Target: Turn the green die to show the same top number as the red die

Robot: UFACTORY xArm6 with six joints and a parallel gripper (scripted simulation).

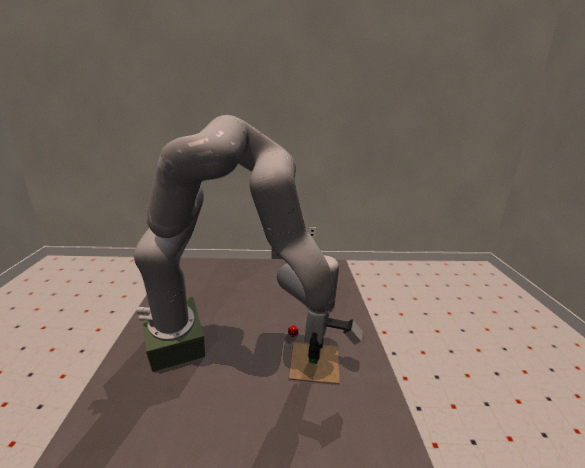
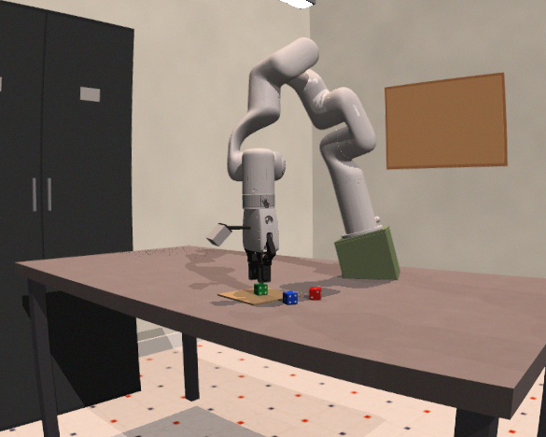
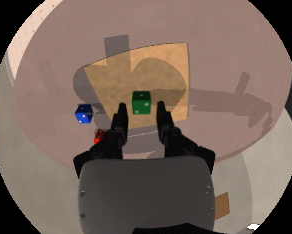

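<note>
My gripper is now 4 cm above the green die. Also, from my hand: red die (12 cm to the left, 5 cm behind, 4 cm below); then tan mat (5 cm below); then blue die (10 cm to the left, 4 cm below, 2 cm ahead).
</note>
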